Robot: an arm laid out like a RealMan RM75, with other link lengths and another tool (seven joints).
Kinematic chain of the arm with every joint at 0, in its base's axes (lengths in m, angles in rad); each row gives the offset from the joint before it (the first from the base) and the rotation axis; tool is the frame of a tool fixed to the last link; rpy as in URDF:
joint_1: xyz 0 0 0.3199 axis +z
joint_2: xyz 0 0 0 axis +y
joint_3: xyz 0 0 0.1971 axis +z
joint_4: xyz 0 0 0 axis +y
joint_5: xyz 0 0 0.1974 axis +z
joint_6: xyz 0 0 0 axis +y
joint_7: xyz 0 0 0.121 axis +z
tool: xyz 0.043 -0.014 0.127 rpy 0 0.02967 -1.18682
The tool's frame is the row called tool.
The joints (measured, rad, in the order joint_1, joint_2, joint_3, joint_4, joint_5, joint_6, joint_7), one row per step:
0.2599, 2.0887, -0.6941, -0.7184, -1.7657, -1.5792, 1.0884
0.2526, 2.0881, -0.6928, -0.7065, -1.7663, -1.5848, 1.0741
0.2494, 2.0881, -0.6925, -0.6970, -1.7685, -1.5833, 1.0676
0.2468, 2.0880, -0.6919, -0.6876, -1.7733, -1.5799, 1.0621
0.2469, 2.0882, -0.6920, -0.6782, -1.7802, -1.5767, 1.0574
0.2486, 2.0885, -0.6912, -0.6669, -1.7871, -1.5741, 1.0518
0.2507, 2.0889, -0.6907, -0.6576, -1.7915, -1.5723, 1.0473
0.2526, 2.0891, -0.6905, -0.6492, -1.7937, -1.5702, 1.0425
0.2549, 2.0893, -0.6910, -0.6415, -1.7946, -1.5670, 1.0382
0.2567, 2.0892, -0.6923, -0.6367, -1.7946, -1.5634, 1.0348
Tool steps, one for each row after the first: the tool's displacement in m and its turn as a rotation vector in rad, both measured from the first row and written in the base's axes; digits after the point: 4 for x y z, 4 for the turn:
0.0020, -0.0037, -0.0018, -0.0018, 0.0020, -0.0005
0.0039, -0.0057, -0.0037, -0.0045, 0.0026, -0.0057
0.0064, -0.0077, -0.0058, -0.0085, 0.0010, -0.0126
0.0080, -0.0095, -0.0086, -0.0153, -0.0012, -0.0168
0.0092, -0.0112, -0.0115, -0.0223, -0.0020, -0.0198
0.0095, -0.0123, -0.0138, -0.0274, -0.0015, -0.0211
0.0098, -0.0129, -0.0156, -0.0303, -0.0009, -0.0220
0.0099, -0.0131, -0.0172, -0.0322, -0.0005, -0.0228
0.0101, -0.0129, -0.0182, -0.0327, -0.0016, -0.0230

